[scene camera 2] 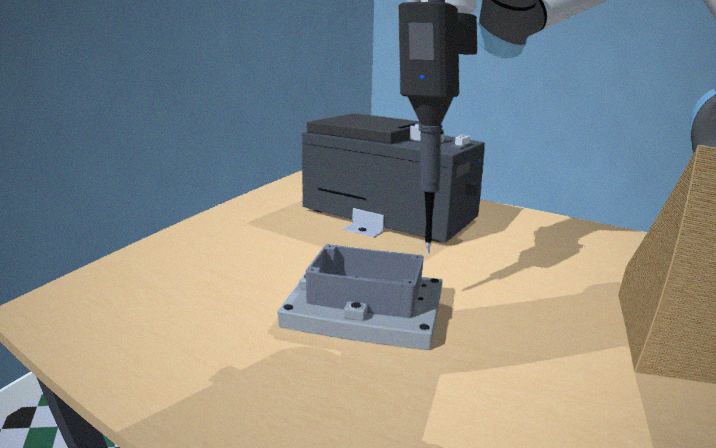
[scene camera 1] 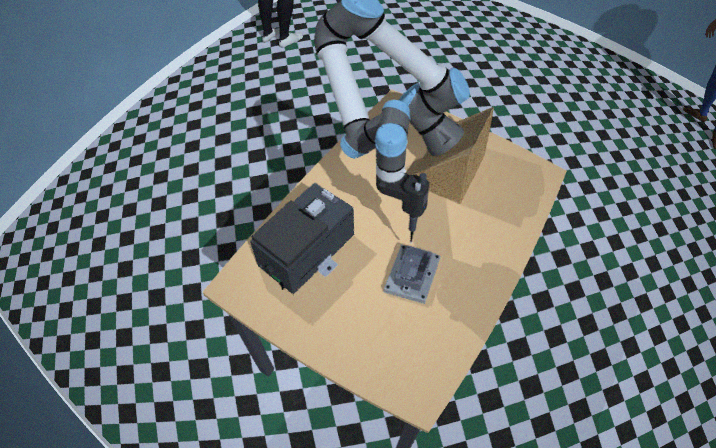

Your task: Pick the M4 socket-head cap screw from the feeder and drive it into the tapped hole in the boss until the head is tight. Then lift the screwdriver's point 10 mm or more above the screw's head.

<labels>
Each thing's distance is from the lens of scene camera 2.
dark feeder (scene camera 2: 391,186): 77 cm
</labels>
